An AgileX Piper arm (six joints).
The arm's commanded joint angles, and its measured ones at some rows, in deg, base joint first. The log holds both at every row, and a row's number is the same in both.
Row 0, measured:
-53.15, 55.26, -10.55, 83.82, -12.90, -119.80
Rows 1 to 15, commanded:
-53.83, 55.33, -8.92, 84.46, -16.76, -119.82
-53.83, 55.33, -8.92, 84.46, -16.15, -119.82
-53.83, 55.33, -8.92, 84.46, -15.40, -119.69
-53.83, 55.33, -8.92, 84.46, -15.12, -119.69
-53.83, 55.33, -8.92, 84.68, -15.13, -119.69
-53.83, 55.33, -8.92, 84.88, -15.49, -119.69
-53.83, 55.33, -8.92, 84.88, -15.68, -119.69
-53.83, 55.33, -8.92, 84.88, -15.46, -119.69
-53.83, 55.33, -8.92, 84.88, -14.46, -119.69
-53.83, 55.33, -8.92, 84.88, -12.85, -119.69
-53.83, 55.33, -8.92, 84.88, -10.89, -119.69
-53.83, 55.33, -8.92, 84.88, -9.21, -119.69
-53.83, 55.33, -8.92, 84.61, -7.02, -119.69
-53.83, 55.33, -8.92, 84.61, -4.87, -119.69
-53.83, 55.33, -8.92, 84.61, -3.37, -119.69
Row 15, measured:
-53.41, 55.37, -9.41, 84.40, -9.48, -119.40
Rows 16 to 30, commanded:
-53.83, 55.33, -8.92, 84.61, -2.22, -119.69
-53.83, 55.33, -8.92, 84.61, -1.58, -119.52
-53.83, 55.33, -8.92, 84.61, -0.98, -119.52
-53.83, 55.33, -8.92, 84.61, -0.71, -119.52
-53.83, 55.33, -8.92, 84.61, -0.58, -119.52
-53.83, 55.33, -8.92, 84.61, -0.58, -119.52
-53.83, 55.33, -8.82, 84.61, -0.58, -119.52
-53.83, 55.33, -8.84, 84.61, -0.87, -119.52
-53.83, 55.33, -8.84, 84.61, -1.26, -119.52
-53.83, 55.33, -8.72, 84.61, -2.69, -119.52
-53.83, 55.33, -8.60, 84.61, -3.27, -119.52
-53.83, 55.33, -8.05, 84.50, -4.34, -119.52
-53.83, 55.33, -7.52, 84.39, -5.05, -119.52
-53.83, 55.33, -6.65, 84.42, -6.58, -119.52
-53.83, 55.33, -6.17, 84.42, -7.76, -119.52
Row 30, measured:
-53.75, 55.37, -8.13, 85.61, -5.35, -118.70
